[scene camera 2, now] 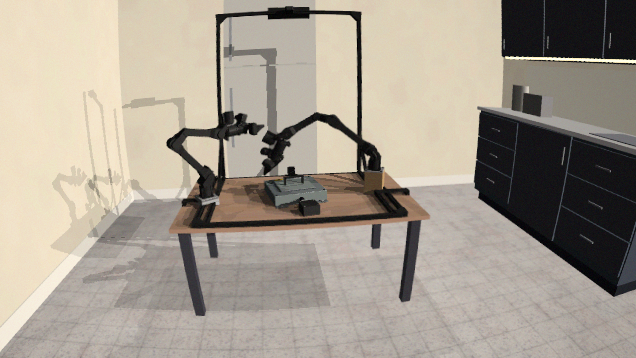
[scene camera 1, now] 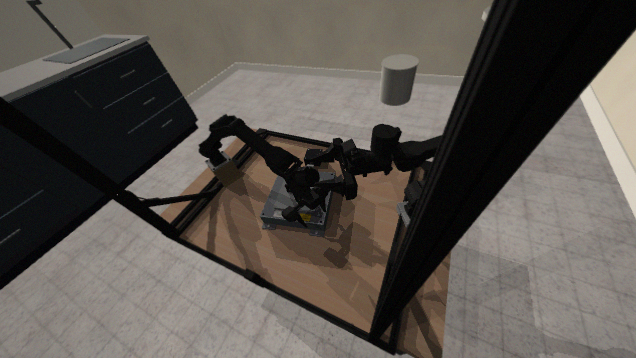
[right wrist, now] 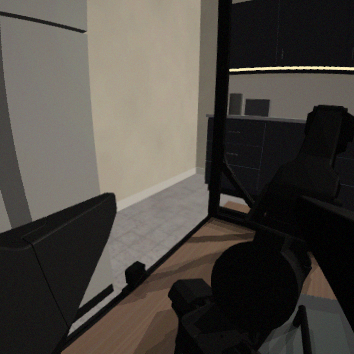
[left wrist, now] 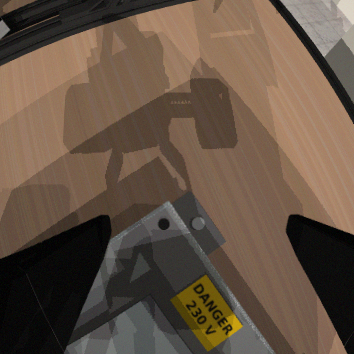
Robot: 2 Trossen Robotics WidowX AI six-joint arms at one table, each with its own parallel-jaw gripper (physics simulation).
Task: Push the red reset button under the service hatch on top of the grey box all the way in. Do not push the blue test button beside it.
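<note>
The grey box (scene camera 1: 270,220) (scene camera 2: 300,198) (left wrist: 167,241) (right wrist: 327,322) stands on the table. Its service hatch with the black handle (scene camera 2: 293,177) lies closed on top in scene camera 2. The red reset button and the blue test button do not show in any view. My left gripper (scene camera 1: 314,216) (scene camera 2: 266,171) (left wrist: 199,223) is open and empty, pointing down above the box, near the corner with the yellow danger label (scene camera 1: 304,217) (left wrist: 206,312). My right gripper (scene camera 2: 261,129) (right wrist: 206,203) is open and empty. It is held level, higher than the left one, and partly hidden behind it in scene camera 1.
The two grippers are close together above the box. A small black block (scene camera 1: 314,156) (scene camera 2: 309,207) stands beside the box. A black frame (scene camera 2: 218,90) rises from the wooden table (scene camera 1: 280,250) (scene camera 2: 240,212), with low rails along the table's edges.
</note>
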